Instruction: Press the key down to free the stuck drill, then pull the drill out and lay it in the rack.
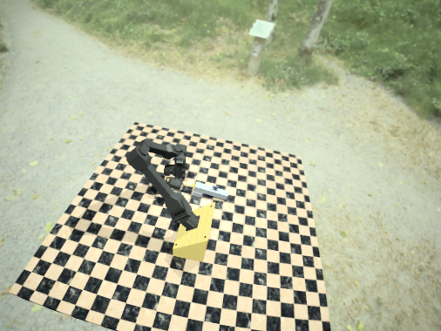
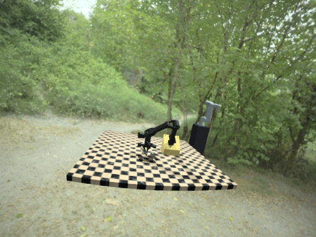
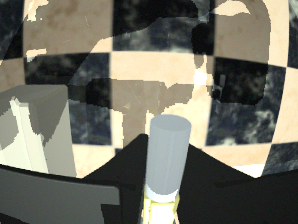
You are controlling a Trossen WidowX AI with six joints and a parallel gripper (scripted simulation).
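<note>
The grey rack is 80 mm behind my gripper tip and 10 mm to the right of it. The rest, counted from my gripper tip: blue key: 200 mm to the right, 30 mm above, 10 mm behind; yellow drill: 40 mm to the right, 30 mm above; grey block: 180 mm to the right, 10 mm behind, 10 mm above.
</note>
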